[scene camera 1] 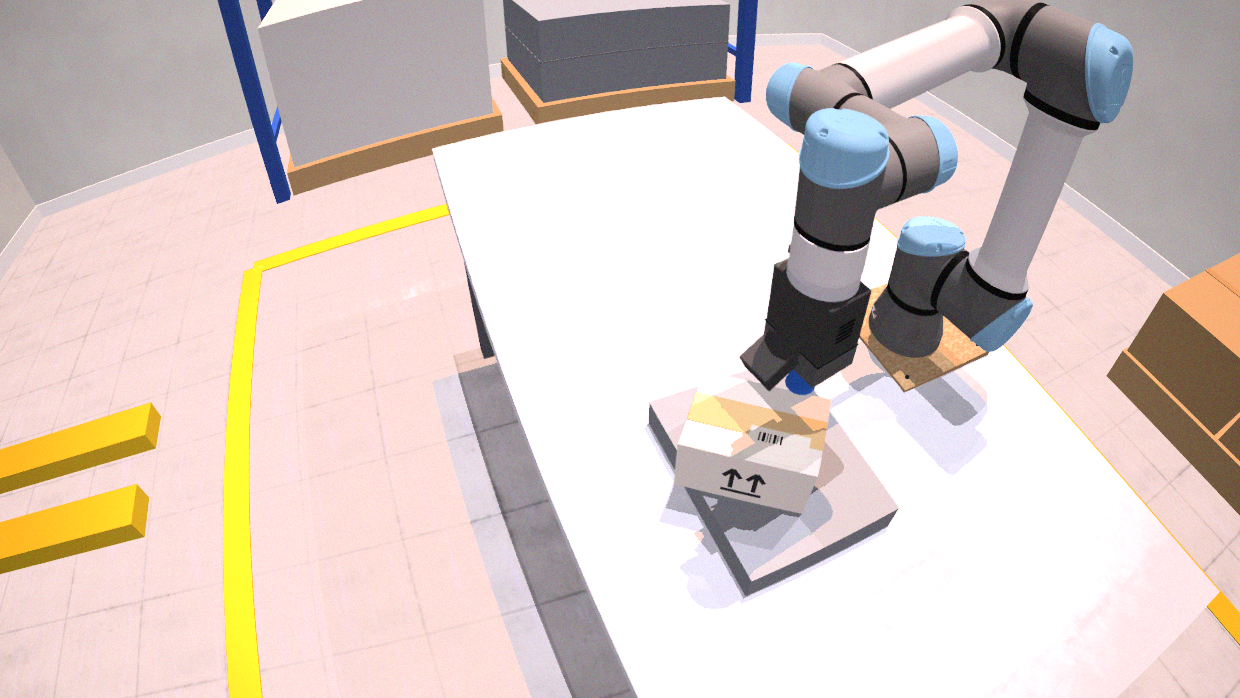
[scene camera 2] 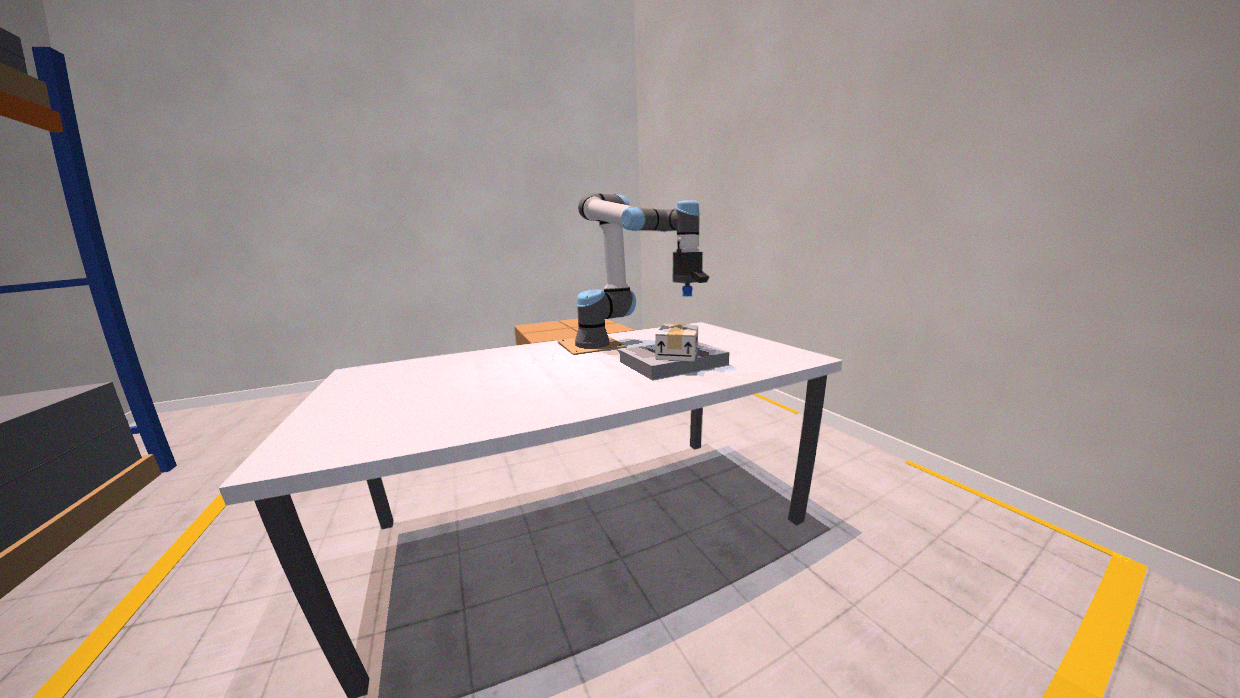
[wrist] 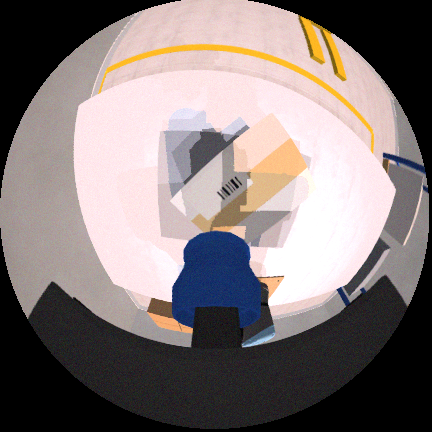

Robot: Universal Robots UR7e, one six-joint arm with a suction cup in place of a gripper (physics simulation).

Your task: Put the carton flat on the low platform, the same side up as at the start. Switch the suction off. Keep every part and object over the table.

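Pixels of known places: hand, its tool point: (scene camera 1: 800, 382) (scene camera 2: 687, 295) (wrist: 216, 259); arm's base, origin of its link: (scene camera 1: 905, 328) (scene camera 2: 592, 343).
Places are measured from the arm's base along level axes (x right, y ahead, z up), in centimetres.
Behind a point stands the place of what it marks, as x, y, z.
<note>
The white carton (scene camera 1: 707, 466) {-8.3, 54.2, 9.4} (scene camera 2: 688, 344) {-4.0, 55.3, 9.3} (wrist: 200, 192) {-14.6, 46.3, 12.6}, with tan tape and a barcode on top, rests on the low grey platform (scene camera 1: 854, 513) {-23.4, 39.3, 3.8} (scene camera 2: 637, 361) {6.9, 42.2, 2.8} (wrist: 172, 225) {-23.0, 36.4, 3.8}. It looks level, with the two side arrows pointing up. It sits turned relative to the platform, and one lower corner appears to reach slightly past the platform's edge in scene camera 1. My gripper, the blue suction cup (scene camera 1: 799, 384) (scene camera 2: 687, 291) (wrist: 216, 244), is open and holds nothing. Scene camera 2 shows a visible gap between the cup and the carton below it.
The platform stands on the white table (scene camera 1: 590, 260) {47.7, 39.5, -1.1} (scene camera 2: 451, 398) {65.3, 27.4, -1.0} (wrist: 115, 125) {-38.7, 63.7, -1.0}. The arm's base is on a tan plate (scene camera 1: 954, 357) {-11.0, -2.9, 0.1} (scene camera 2: 568, 348) {11.5, -0.5, -0.2} near the platform. A blue rack (scene camera 1: 251, 104) (scene camera 2: 78, 216) and brown boxes (scene camera 1: 1188, 346) stand beyond the table.
</note>
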